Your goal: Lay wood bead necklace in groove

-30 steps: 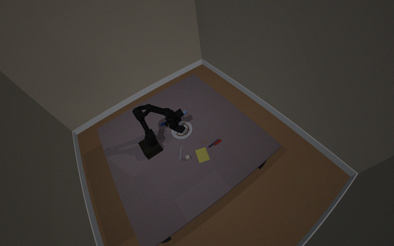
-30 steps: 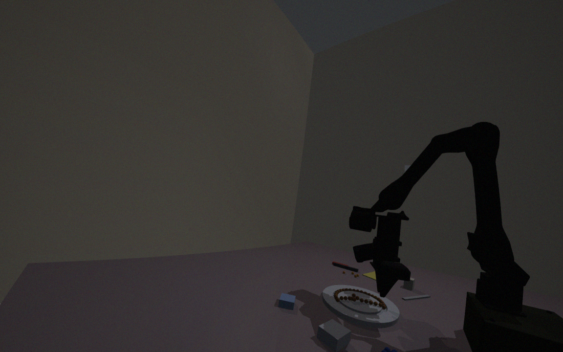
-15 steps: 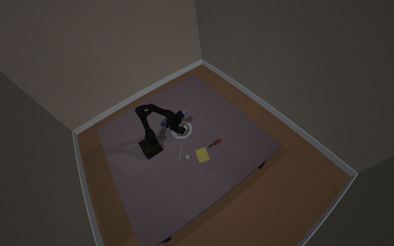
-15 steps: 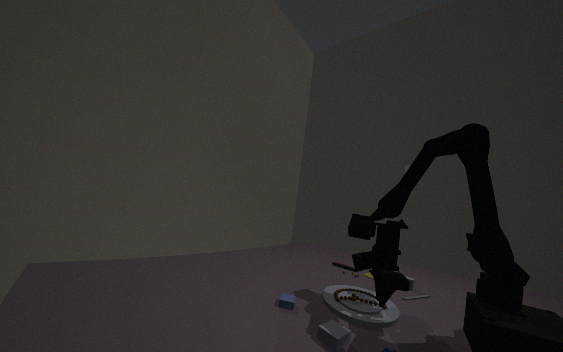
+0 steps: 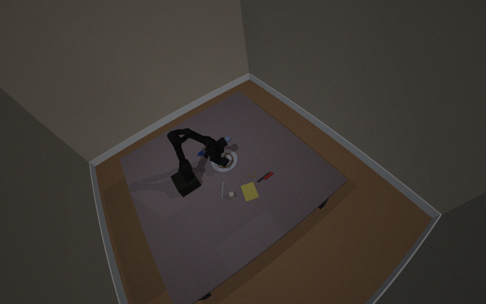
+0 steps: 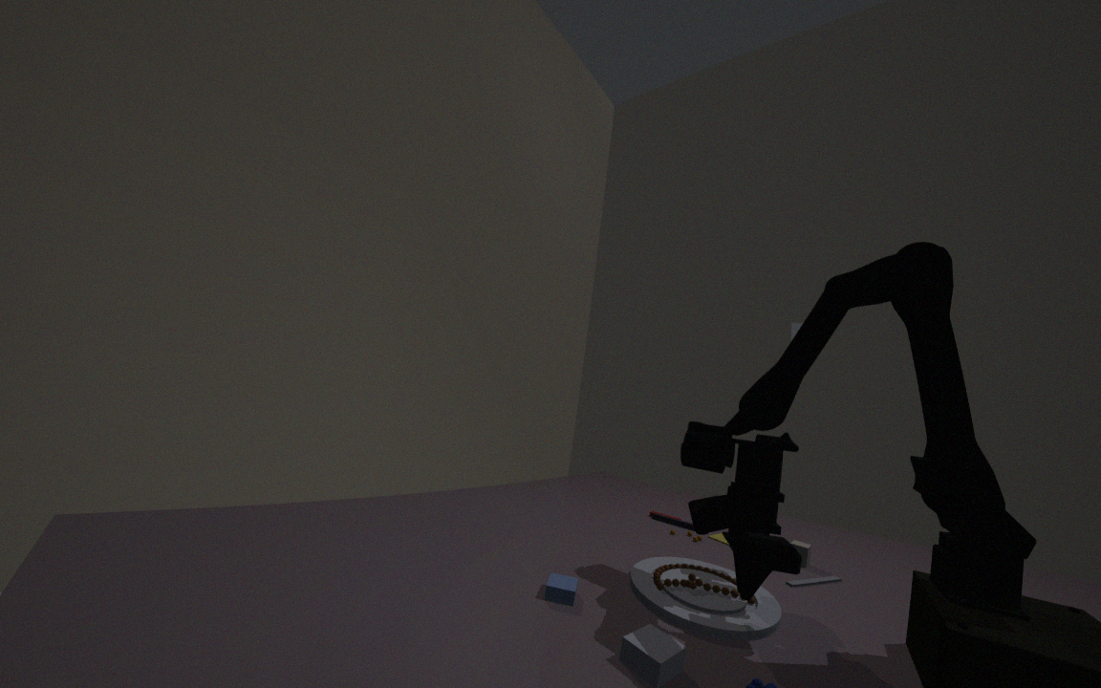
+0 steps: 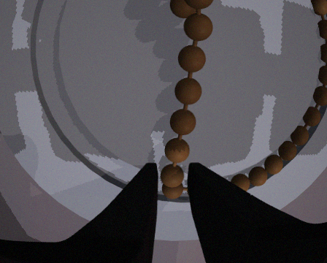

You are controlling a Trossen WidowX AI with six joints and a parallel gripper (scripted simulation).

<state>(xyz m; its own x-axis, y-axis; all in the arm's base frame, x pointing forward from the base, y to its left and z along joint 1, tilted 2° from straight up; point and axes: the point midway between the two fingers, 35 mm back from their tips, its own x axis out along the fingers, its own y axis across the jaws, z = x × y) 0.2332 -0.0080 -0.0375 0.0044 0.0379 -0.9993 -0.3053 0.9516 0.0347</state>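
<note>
My gripper tip is now 50 mm short of the round bead board and 10 mm above it. Round my gripper tip: grey block: 190 mm to the left, 60 mm ahead; blue block: 200 mm ahead, 150 mm to the left, 10 mm below; thin stick: 180 mm to the right, 100 mm behind, 10 mm below.
</note>
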